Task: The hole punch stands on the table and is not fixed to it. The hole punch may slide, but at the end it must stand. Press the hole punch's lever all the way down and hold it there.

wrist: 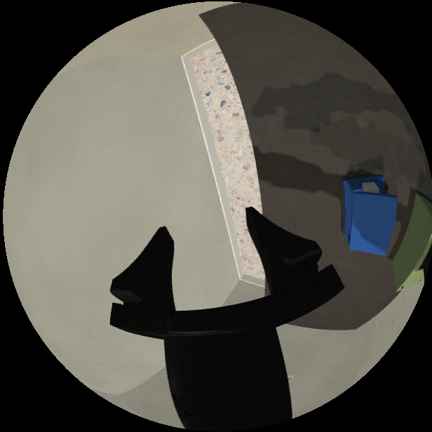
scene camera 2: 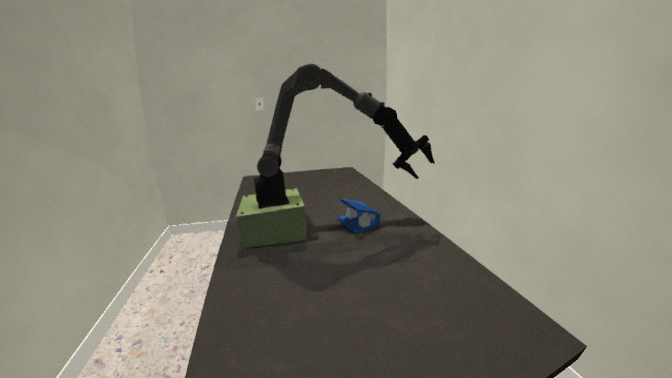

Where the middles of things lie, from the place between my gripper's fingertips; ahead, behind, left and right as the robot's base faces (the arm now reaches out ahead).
Now: hand 21 cm past the lever point(wrist: 373, 214), 7 cm to the right of it and 13 cm above it. The rest, counted from my hand: blue hole punch point(scene camera 2: 353, 220) 21 cm behind, 7 cm to the left, 15 cm below.
